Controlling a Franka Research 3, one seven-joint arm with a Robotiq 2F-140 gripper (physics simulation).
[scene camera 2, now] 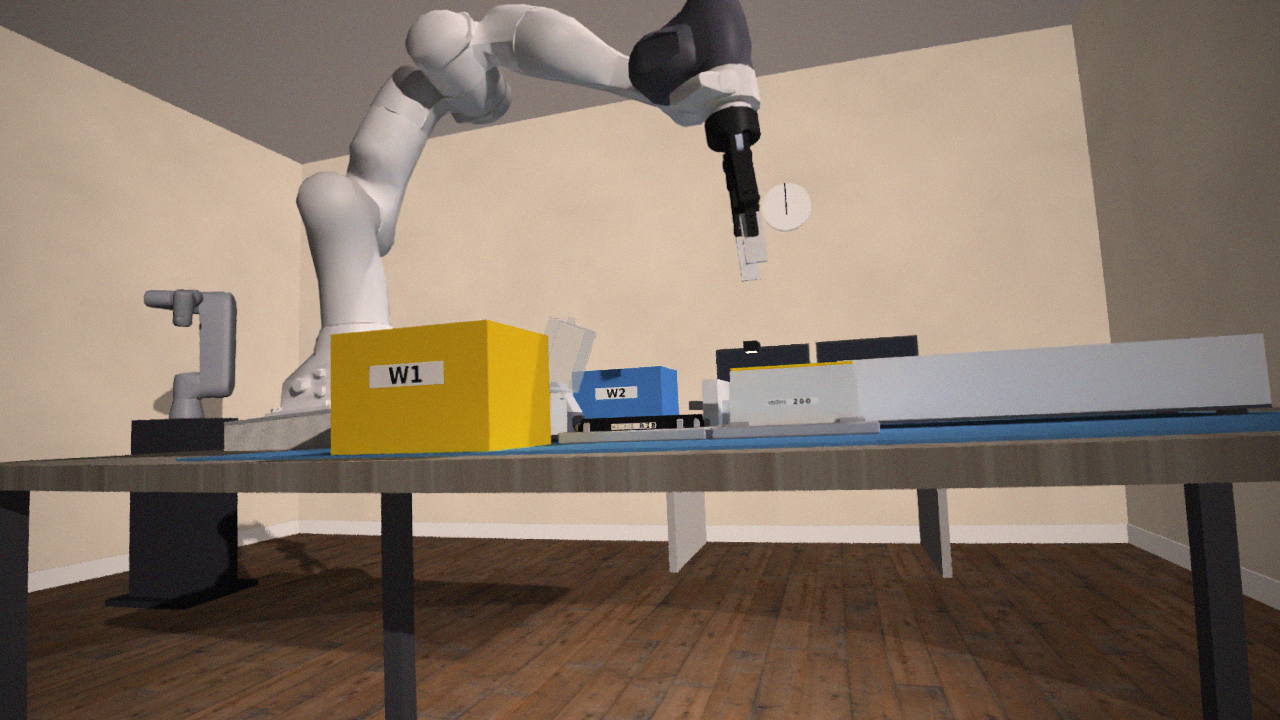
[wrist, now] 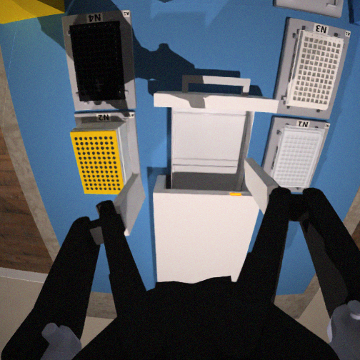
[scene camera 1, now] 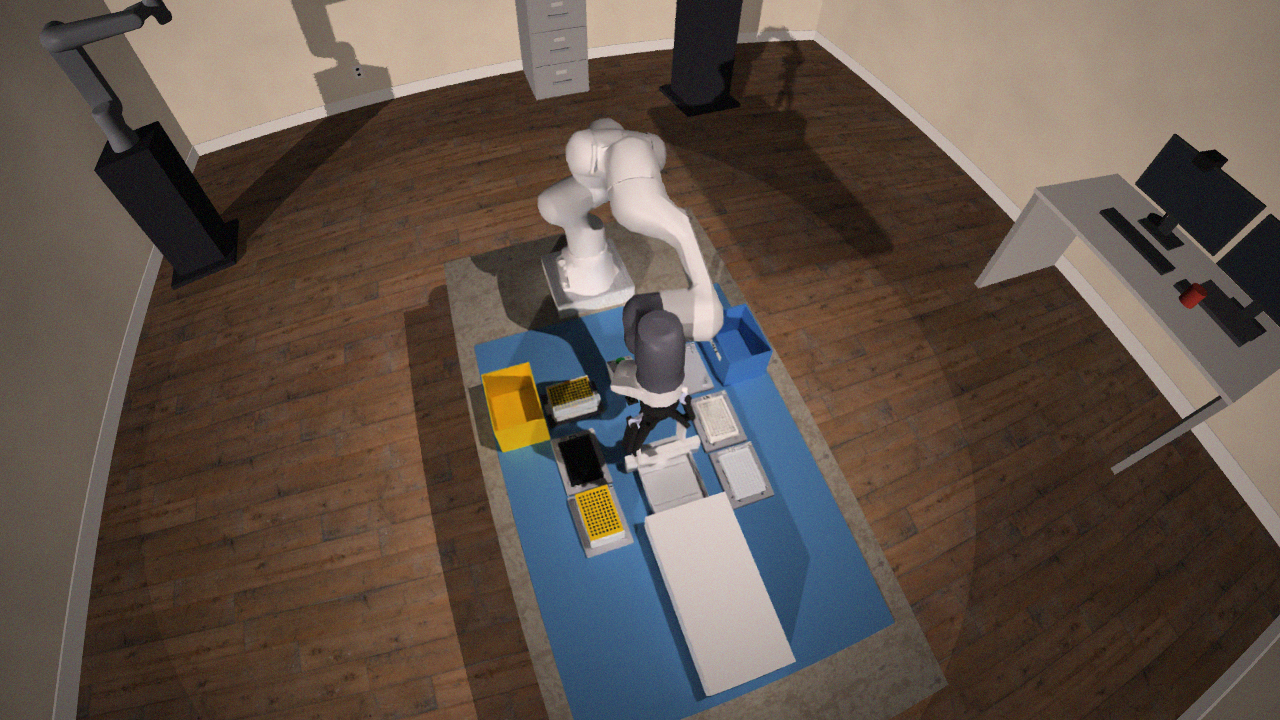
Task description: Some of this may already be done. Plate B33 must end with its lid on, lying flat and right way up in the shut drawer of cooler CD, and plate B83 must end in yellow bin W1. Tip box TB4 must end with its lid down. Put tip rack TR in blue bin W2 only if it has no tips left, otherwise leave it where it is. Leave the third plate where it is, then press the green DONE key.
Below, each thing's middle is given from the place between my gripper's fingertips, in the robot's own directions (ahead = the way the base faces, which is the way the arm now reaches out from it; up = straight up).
Labels:
My hand is 70 mm short of the flat lid (scene camera 1: 743, 474), 210 mm to the right of it and 190 mm above it. Also, from my hand: black plate (scene camera 1: 581, 462): 140 mm behind, 150 mm to the right, 200 mm below; drawer (scene camera 1: 669, 475): 50 mm ahead, 40 mm to the left, 180 mm below.

